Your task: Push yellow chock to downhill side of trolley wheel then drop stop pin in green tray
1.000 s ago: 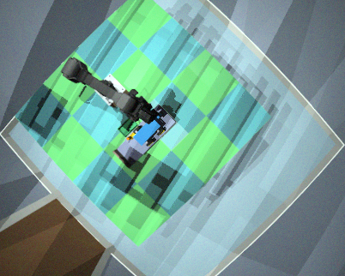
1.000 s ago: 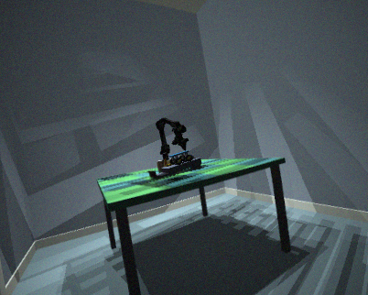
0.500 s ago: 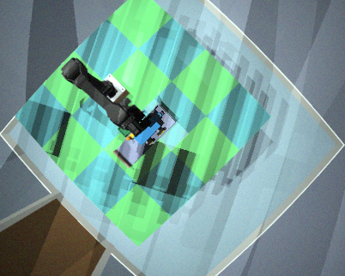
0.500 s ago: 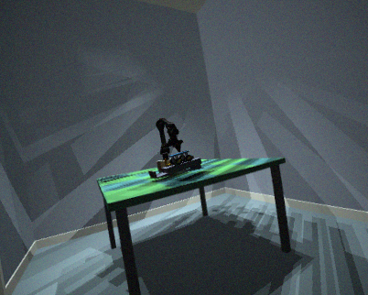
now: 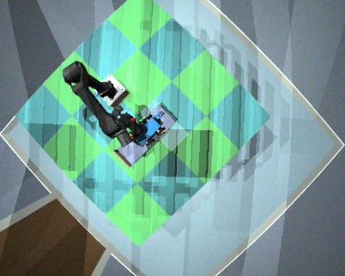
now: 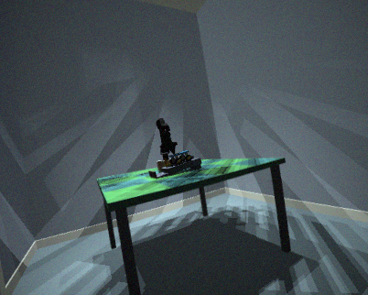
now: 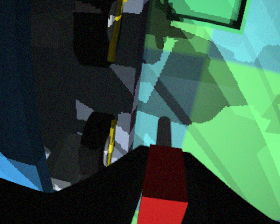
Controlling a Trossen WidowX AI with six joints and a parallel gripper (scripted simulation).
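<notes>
Now: the green tray 30 mm behind my gripper tip, 90 mm to the right of it and 160 mm below it. The rest, counted from my gripper tip: blue trolley (100 mm ahead, 10 mm to the left, 40 mm below); yellow chock (50 mm ahead, 90 mm to the right, 70 mm below); stop pin (right at my gripper tip).
</notes>
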